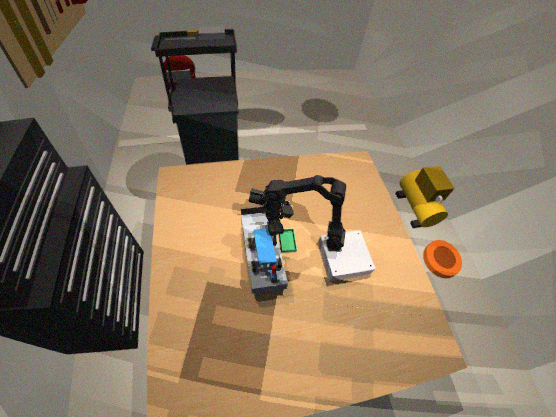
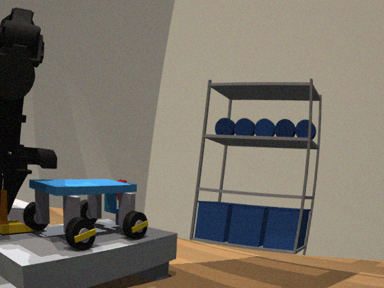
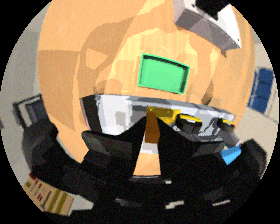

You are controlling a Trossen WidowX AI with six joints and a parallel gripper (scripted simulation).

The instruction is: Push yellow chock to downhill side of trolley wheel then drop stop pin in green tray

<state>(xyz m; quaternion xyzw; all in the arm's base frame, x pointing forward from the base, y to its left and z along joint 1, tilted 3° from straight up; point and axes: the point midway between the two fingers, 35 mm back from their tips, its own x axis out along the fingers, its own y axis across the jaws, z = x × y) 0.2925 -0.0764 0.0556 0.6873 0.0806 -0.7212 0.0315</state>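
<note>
Now: the yellow chock 20 mm to the left of my gripper tip and 10 mm below it. The rest, counted from my gripper tip: green tray (100 mm below, 80 mm behind, 20 mm to the left); grey ramp (130 mm to the left, 40 mm below, 40 mm ahead); blue-topped trolley (130 mm to the left, 40 mm ahead, 20 mm above).
</note>
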